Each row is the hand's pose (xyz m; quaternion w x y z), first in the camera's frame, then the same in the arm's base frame.
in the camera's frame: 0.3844 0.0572 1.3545 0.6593 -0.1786 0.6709 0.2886
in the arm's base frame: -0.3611 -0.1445 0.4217 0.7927 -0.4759 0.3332 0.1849
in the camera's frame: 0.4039 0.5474 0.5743 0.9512 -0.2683 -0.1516 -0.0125
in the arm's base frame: 0.1864 0.2102 -0.2294 0.7414 -0.3462 -0.5731 0.0445
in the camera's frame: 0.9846 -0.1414 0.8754 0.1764 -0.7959 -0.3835 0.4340
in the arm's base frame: 0.4068 -0.1524 0.6205 0.1849 0.8515 0.4717 -0.1347
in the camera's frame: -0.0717 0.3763 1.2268 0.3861 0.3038 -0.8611 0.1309
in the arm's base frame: -0.5858 -0.0482 -0.0944 0.0067 0.2901 -0.8571 0.4256
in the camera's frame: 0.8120 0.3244 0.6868 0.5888 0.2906 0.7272 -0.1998
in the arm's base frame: 0.3794 0.1807 0.2074 0.8962 0.1441 0.4136 -0.0706
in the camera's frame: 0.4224 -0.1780 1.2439 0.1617 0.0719 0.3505 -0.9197
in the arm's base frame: -0.2163 -0.3582 0.4704 0.4400 0.3697 0.1209 -0.8094
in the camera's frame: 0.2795 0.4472 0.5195 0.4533 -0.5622 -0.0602 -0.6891
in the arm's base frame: 0.1688 0.0632 -0.3107 0.4001 -0.2665 -0.4274 -0.7657
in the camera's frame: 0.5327 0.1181 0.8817 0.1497 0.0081 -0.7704 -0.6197
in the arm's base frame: 0.0889 -0.0916 0.2121 0.0925 -0.3615 0.8319 0.4107
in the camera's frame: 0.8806 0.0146 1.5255 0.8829 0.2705 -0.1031 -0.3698
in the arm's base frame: -0.1874 0.0323 0.8863 0.8335 0.2816 -0.4709 -0.0645
